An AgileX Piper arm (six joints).
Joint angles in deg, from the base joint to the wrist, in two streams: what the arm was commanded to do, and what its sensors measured. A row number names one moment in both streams.
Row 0, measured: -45.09 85.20 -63.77 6.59 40.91 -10.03
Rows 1 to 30, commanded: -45.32 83.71 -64.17 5.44 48.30 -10.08; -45.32 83.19 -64.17 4.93 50.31 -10.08; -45.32 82.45 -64.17 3.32 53.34 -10.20; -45.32 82.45 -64.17 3.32 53.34 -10.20; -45.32 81.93 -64.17 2.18 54.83 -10.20; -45.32 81.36 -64.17 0.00 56.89 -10.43; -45.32 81.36 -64.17 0.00 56.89 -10.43; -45.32 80.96 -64.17 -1.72 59.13 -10.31; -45.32 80.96 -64.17 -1.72 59.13 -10.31; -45.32 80.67 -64.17 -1.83 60.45 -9.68; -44.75 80.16 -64.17 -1.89 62.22 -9.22; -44.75 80.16 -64.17 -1.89 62.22 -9.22; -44.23 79.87 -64.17 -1.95 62.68 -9.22; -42.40 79.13 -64.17 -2.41 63.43 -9.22; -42.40 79.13 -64.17 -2.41 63.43 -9.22; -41.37 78.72 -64.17 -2.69 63.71 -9.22; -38.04 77.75 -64.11 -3.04 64.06 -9.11; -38.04 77.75 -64.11 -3.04 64.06 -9.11; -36.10 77.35 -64.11 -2.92 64.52 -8.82; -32.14 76.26 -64.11 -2.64 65.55 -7.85; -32.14 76.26 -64.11 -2.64 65.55 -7.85; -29.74 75.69 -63.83 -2.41 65.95 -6.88; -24.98 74.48 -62.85 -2.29 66.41 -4.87; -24.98 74.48 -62.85 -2.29 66.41 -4.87; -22.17 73.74 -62.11 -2.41 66.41 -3.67; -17.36 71.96 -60.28 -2.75 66.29 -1.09; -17.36 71.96 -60.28 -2.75 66.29 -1.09; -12.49 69.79 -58.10 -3.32 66.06 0.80; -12.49 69.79 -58.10 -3.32 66.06 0.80; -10.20 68.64 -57.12 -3.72 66.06 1.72
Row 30, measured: -15.70 71.45 -59.59 -2.75 65.37 -1.26
